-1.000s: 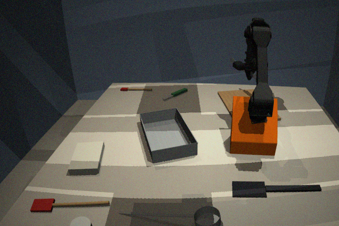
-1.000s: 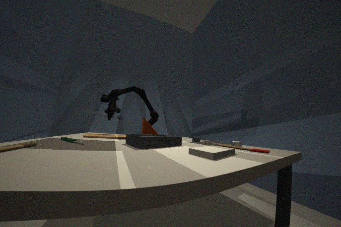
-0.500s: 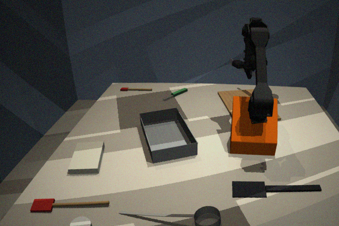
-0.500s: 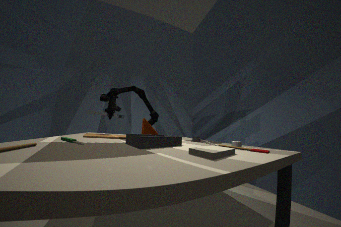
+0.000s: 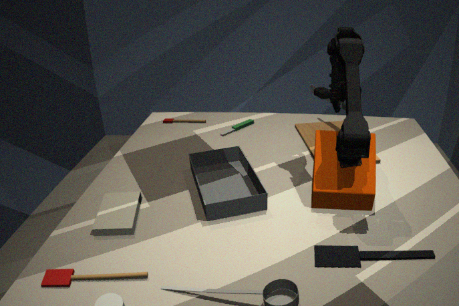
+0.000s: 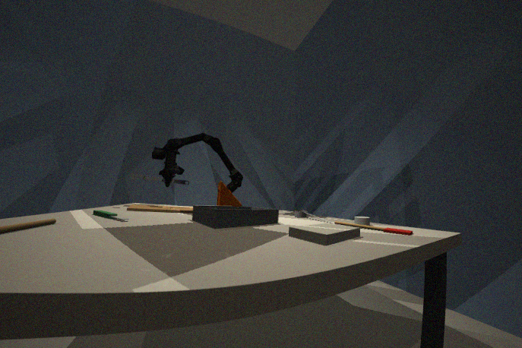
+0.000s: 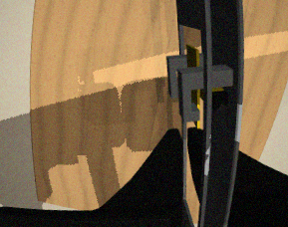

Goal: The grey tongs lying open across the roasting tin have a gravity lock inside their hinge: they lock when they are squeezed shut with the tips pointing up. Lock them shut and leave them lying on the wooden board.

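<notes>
Right now my gripper tip is 1 cm past the yellow mark, 3 cm to the right of it and 4 cm below it. From my gripper tip the other things lie so: green-handled tool (40 cm ahead, 14 cm to the right, 12 cm below); wooden board (12 cm below); grey roasting tin (41 cm ahead, 30 cm to the left, 10 cm below).
</notes>
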